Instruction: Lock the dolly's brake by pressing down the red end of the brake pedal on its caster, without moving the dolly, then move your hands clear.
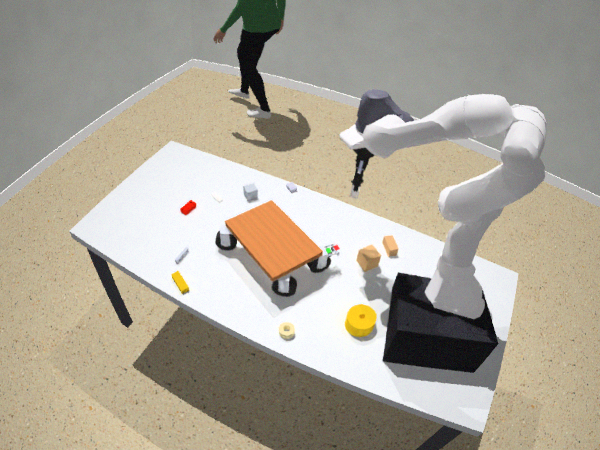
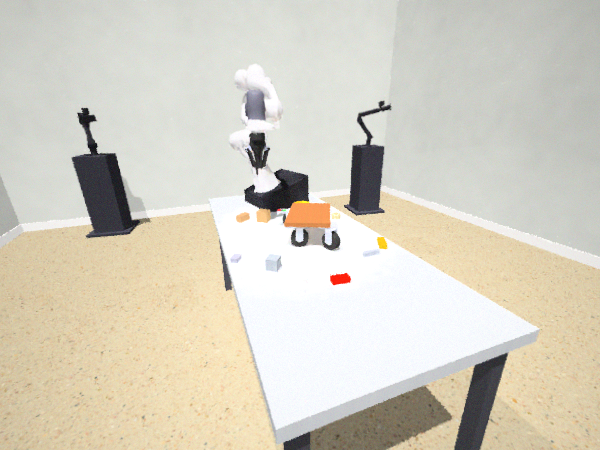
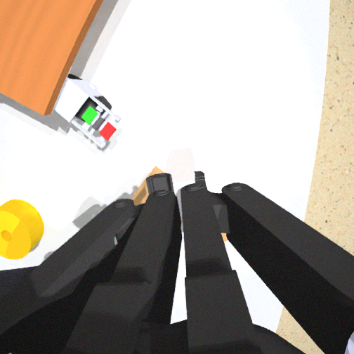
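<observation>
The dolly [image 1: 272, 237] [image 2: 308, 215] [image 3: 42, 45] has an orange wooden deck and stands on black-wheeled casters on the white table. The brake pedal on one corner caster has a green end [image 1: 329, 250] [image 3: 90, 115] and a red end [image 1: 336, 247] [image 3: 107, 131]; the red end is the outer one, farther from the deck. Whether the pedal is tilted is too small to tell. My gripper [image 1: 354, 194] [image 2: 257, 172] [image 3: 183, 166] is shut and empty, pointing down high above the table, apart from the pedal and off to its side.
Two orange-tan blocks [image 1: 369, 258] [image 1: 390, 246] stand near the pedal caster. A yellow cylinder [image 1: 360, 320] [image 3: 19, 229] stands near the black robot base [image 1: 440, 325]. A grey cube [image 1: 250, 192] and a red brick [image 1: 188, 207] lie beyond the dolly. A person [image 1: 257, 50] is on the floor behind the table.
</observation>
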